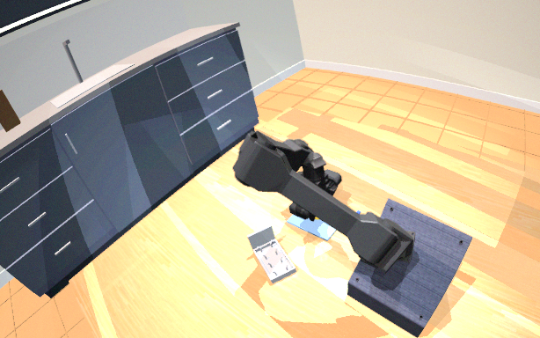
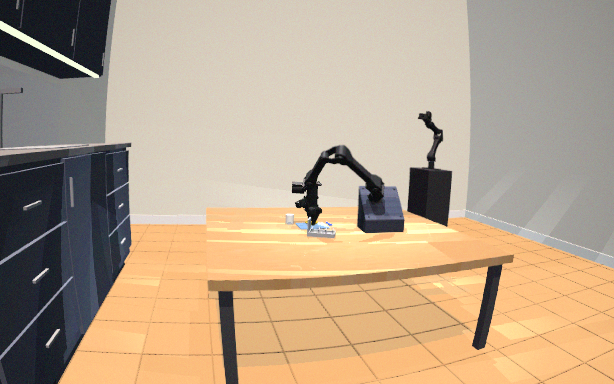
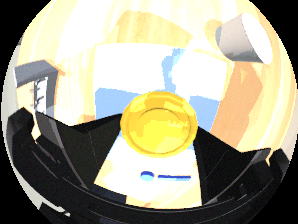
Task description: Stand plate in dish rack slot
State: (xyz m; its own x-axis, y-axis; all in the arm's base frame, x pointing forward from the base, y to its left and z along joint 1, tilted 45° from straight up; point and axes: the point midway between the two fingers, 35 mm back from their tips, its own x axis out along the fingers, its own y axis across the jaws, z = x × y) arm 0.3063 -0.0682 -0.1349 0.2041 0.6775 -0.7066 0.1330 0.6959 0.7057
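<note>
The light blue mat is 1 cm to the left of my gripper tip and 1 cm below it. The rest, counted from my gripper tip: blue spoon: 10 cm behind, 1 cm to the right, 1 cm below; yellow plate: 1 cm above; cup: 9 cm ahead, 8 cm to the right, 1 cm above.
</note>
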